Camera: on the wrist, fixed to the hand. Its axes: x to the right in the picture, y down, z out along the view.
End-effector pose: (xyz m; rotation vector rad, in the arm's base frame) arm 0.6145 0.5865 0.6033 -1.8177 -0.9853 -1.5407
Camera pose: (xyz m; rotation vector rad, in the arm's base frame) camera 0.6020 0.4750 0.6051 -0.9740 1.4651 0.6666
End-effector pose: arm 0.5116 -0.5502 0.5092 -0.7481 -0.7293 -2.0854
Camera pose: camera 0.5407 -0.6374 0.4450 -0.6916 0.5090 0.7843
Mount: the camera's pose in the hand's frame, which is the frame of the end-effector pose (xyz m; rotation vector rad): -0.0190 0.0541 -0.0964 0.0813 -0.1304 3.0343
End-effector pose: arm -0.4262 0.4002 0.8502 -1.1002 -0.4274 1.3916
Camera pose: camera -0.3831 0.3382 0.7672 0.3933 -1.0724 -1.5684
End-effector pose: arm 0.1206 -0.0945 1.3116 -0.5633 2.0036 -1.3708
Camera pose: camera 0.0659 0.0012 1.2906 1.7219 0.5281 0.6561
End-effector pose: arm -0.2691 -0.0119 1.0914 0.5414 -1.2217 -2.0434
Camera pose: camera -0.1750 -0.0729 1.0938 -1.0443 -0.5794 0.6601
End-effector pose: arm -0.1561 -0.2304 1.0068 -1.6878 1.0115 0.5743
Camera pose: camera -0.2215 -0.3194 1.0263 -1.1572 -2.0055 -1.5558
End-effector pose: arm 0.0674 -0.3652 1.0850 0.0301 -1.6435 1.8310
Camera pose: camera 0.0950 -0.2871 1.0094 1.3057 0.0879 -0.8559
